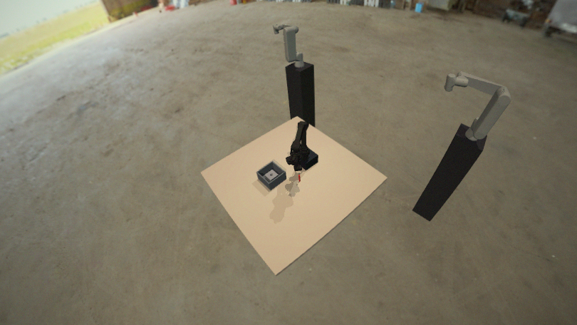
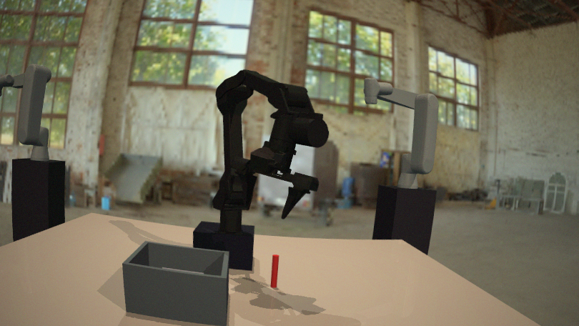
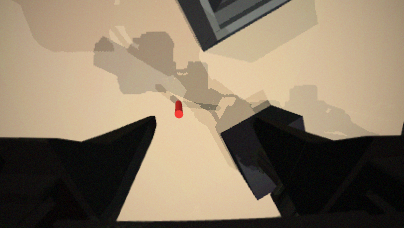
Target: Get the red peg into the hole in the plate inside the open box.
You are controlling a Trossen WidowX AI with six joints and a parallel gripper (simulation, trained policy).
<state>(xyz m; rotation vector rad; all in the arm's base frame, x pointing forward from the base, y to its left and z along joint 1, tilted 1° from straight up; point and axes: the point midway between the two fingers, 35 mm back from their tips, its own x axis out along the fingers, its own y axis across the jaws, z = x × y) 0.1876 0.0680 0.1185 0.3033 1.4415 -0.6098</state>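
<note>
The red peg is 14 cm below my gripper tip, 3 cm to the left of it and 1 cm behind it. The rest, counted from my gripper tip: grey box: 18 cm to the right, 15 cm below, 14 cm ahead; plate: 18 cm to the right, 14 cm ahead, 13 cm below.
</note>
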